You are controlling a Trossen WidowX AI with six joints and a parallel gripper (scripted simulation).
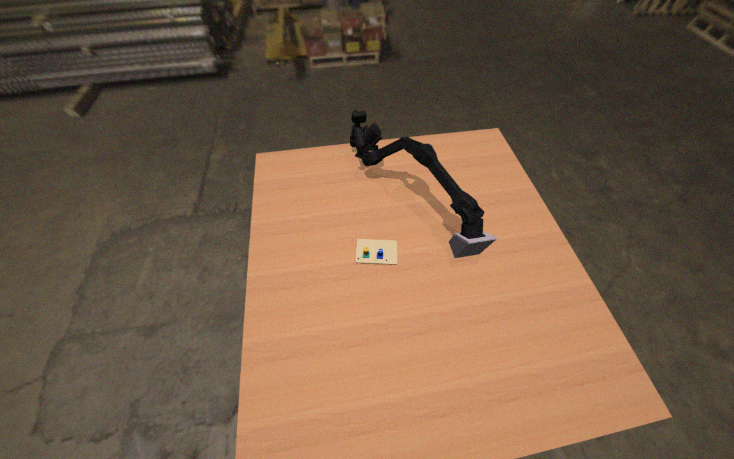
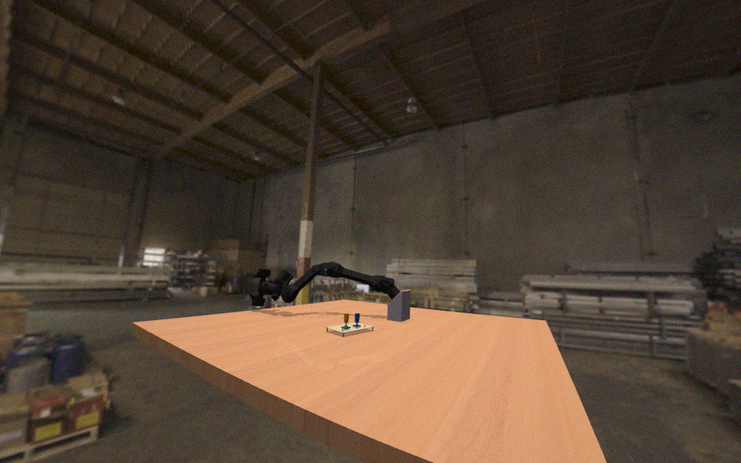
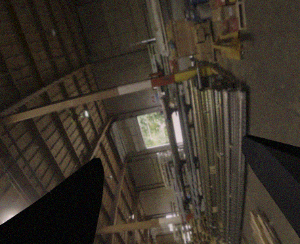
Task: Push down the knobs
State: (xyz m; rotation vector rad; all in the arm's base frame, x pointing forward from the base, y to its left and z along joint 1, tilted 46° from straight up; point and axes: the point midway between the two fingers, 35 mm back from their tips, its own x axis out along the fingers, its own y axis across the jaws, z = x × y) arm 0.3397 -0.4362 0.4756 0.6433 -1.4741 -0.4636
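Right now the orange knob is 660 mm to the left of my gripper tip, 70 mm below it and 50 mm ahead of it. The rest, counted from my gripper tip: blue knob 670 mm to the left, 70 mm below.
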